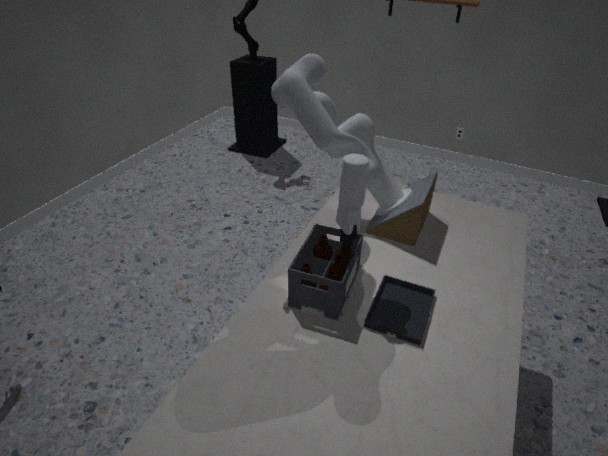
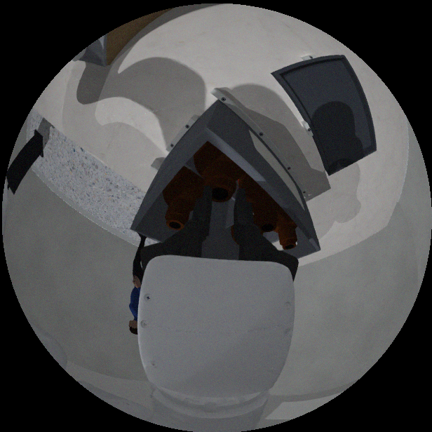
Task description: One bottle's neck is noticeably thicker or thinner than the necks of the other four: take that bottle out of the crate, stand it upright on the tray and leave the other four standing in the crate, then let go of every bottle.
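Observation:
My gripper [image 1: 348, 239] [image 2: 223, 196] points down into the grey crate [image 1: 314, 299] [image 2: 231, 121]. Its fingertips are closed around the upper neck of a brown bottle [image 1: 344, 251] [image 2: 216, 162] in the crate's corner nearest the robot base and tray side. This bottle is upright inside the crate. A second bottle [image 1: 323, 249] [image 2: 179, 192] stands beside it. Two more, a bottle [image 2: 265, 204] and a bottle [image 2: 287, 231], stand along the tray-side wall. A fifth bottle [image 2: 240, 234] is partly hidden behind a finger. The dark tray [image 1: 420, 312] [image 2: 320, 85] holds no bottle.
The tray lies beside the crate on the pale table top [image 1: 465, 280], with a gap between them. The robot's wedge-shaped base [image 1: 407, 225] stands behind the crate. The crate walls rise close around the fingers, and the neighbouring bottle necks stand near both of them.

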